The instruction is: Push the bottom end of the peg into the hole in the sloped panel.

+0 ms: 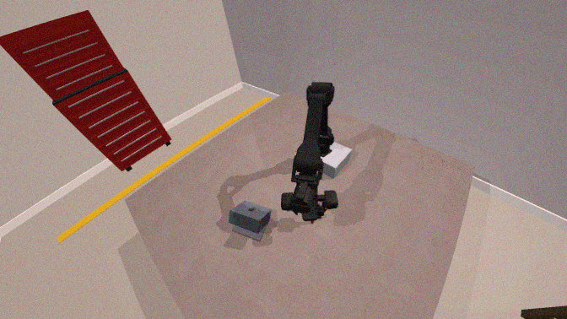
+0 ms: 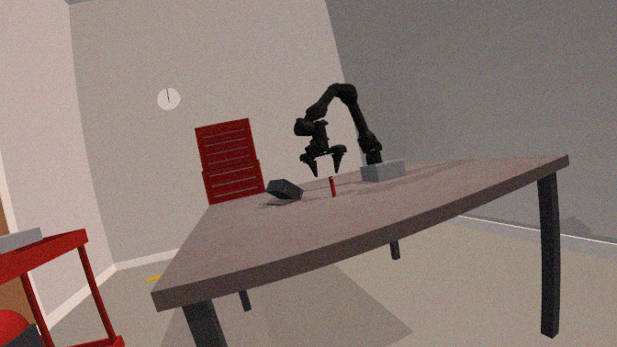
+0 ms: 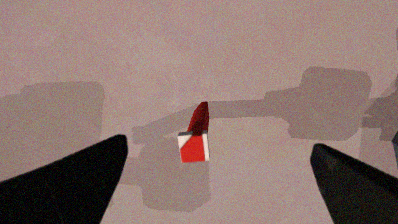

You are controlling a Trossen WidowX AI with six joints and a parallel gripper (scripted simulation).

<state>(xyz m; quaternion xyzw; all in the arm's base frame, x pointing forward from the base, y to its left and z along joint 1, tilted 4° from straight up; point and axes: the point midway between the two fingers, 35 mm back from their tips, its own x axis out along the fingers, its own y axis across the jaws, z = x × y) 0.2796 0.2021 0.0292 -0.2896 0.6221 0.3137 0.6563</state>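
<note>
The red peg is 30 mm below my gripper tip and 10 mm behind it. Round my gripper tip: grey sloped panel 170 mm ahead, 160 mm to the right, 40 mm below.
</note>
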